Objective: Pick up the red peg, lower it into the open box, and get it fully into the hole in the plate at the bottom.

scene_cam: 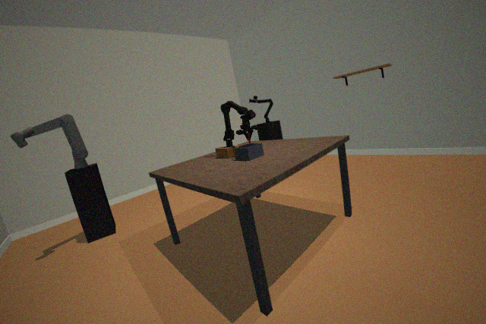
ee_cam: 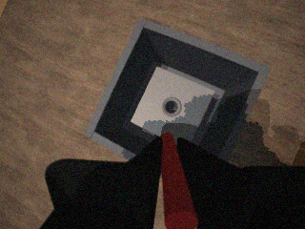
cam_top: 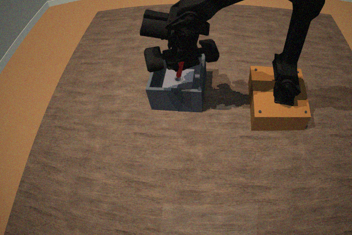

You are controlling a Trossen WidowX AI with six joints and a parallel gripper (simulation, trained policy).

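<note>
Right now the red peg is 20 mm above my gripper tip, 10 mm to the left of it and 10 mm behind it. The rest, counted from my gripper tip: plate (90 mm below, 30 mm to the right, 20 mm ahead); grey-blue box (110 mm below, 30 mm to the right, 20 mm ahead).
</note>
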